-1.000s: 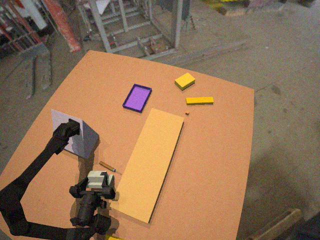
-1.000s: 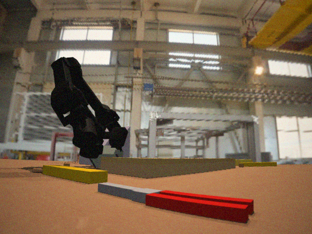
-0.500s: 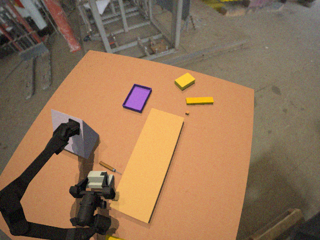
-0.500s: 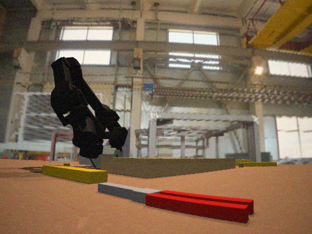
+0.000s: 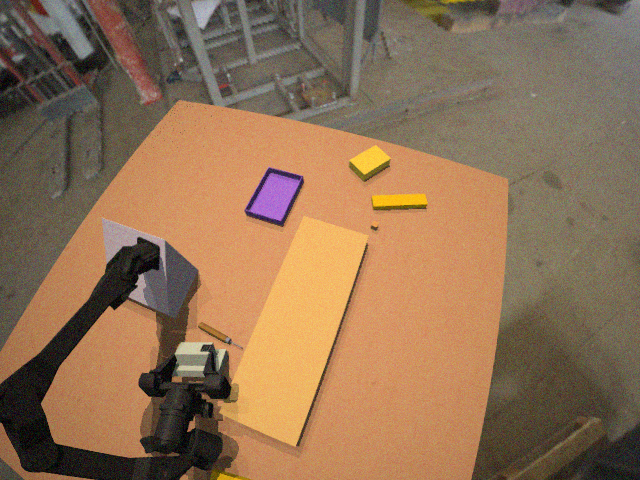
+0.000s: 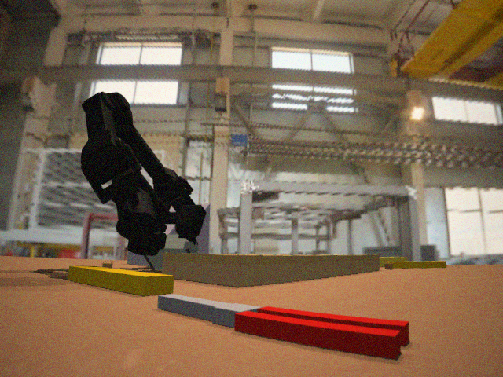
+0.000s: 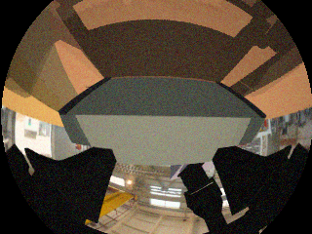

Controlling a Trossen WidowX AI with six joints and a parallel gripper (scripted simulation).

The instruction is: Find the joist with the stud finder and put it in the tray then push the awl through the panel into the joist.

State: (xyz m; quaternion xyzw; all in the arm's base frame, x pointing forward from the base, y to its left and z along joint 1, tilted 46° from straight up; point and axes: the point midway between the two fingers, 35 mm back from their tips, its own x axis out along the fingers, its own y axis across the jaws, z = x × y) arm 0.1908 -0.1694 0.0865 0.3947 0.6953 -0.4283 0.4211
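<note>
Right now the stud finder is 10 mm ahead of my gripper tip, 10 mm to the left of it and 10 mm below it. Also, from my gripper tip: yellow block (210 mm ahead, 690 mm to the left, 50 mm below); awl (30 mm ahead, 60 mm to the left, 50 mm below); purple tray (20 mm behind, 470 mm to the left, 50 mm below).
</note>
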